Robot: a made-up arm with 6 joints. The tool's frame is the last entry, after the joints.
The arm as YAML. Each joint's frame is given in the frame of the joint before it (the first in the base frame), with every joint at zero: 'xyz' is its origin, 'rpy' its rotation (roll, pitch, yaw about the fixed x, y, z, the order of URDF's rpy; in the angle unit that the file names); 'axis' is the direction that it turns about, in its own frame. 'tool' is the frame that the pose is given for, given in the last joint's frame.
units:
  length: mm
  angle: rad
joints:
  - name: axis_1
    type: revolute
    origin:
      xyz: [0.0, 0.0, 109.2]
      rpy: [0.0, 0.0, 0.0]
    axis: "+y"
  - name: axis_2
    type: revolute
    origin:
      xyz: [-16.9, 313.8, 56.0]
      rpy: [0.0, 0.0, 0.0]
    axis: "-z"
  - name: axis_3
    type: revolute
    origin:
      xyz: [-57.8, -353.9, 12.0]
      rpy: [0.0, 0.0, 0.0]
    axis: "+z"
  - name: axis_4
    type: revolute
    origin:
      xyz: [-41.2, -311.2, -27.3]
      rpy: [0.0, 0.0, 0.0]
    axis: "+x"
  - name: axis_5
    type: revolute
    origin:
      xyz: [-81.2, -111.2, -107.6]
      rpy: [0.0, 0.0, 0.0]
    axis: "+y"
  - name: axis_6
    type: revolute
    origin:
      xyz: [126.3, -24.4, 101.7]
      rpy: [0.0, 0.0, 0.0]
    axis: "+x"
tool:
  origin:
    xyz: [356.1, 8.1, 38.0]
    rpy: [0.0, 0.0, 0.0]
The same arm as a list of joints. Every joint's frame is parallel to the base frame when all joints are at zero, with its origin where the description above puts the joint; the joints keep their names.
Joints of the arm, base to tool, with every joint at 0 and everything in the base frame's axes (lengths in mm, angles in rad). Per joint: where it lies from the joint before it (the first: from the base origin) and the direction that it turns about. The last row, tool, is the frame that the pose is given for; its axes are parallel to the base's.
axis_1: axis +y offset 0 0 109.2
axis_2: axis -z offset -16.9 313.8 56
axis_3: axis +z offset -57.8 -353.9 12
axis_4: axis +x offset -41.2 -311.2 -27.3
axis_5: axis +y offset -81.2 -111.2 -107.6
axis_6: axis +x offset 126.3 -24.4 101.7
tool: offset 356.1 8.1 38

